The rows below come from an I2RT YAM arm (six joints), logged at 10 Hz.
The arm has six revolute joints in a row. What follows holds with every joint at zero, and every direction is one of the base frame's. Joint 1 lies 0.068 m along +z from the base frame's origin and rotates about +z. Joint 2 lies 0.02 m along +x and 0.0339 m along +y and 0.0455 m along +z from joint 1 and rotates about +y. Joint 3 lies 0.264 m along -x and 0.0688 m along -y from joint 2 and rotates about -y. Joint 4 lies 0.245 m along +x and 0.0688 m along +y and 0.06 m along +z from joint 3 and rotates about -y. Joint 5 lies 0.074 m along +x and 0.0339 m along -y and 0.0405 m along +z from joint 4 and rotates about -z. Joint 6 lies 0.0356 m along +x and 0.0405 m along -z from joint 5 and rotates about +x. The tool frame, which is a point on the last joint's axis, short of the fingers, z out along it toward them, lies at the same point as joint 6; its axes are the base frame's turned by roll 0, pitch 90 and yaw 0 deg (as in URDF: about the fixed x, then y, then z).
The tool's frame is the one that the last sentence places.
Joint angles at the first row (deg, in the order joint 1, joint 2, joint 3, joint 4, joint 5, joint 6):
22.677 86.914 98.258 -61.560 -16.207 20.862
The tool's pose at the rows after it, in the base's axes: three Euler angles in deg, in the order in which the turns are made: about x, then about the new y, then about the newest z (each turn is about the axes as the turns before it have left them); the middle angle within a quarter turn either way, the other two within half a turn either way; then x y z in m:
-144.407, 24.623, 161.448, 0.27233, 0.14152, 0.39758
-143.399, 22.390, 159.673, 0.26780, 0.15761, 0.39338
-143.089, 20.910, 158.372, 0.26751, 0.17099, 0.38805
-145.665, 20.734, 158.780, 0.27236, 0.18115, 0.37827
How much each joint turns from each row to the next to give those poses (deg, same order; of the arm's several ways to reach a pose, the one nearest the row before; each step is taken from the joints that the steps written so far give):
2.798 0.611 -0.154 0.219 -1.157 0.307
3.015 0.591 -0.371 0.569 -0.264 0.743
2.164 1.137 -0.087 0.830 0.131 0.306
1.355 1.902 0.044 0.305 2.448 0.087

